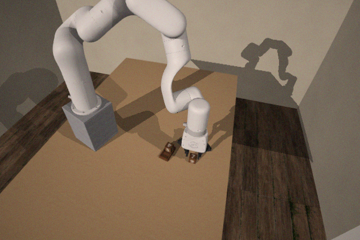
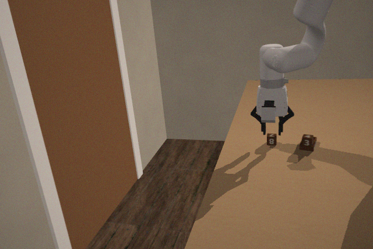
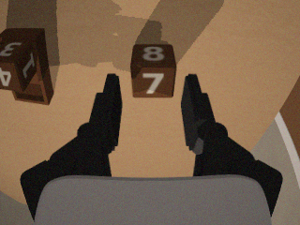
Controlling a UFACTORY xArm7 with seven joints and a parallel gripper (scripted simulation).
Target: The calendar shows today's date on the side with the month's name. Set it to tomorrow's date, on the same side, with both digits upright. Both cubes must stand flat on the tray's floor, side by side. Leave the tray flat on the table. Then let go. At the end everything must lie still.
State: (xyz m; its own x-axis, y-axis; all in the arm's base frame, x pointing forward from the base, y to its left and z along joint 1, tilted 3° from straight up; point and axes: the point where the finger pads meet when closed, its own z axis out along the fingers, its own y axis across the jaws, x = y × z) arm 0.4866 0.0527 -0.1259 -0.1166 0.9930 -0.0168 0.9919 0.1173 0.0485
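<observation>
Right now my hand is 40 mm above the digit cube. The rest, counted from my hand: brown calendar tray (120 mm behind, 10 mm to the right, 50 mm below).
</observation>
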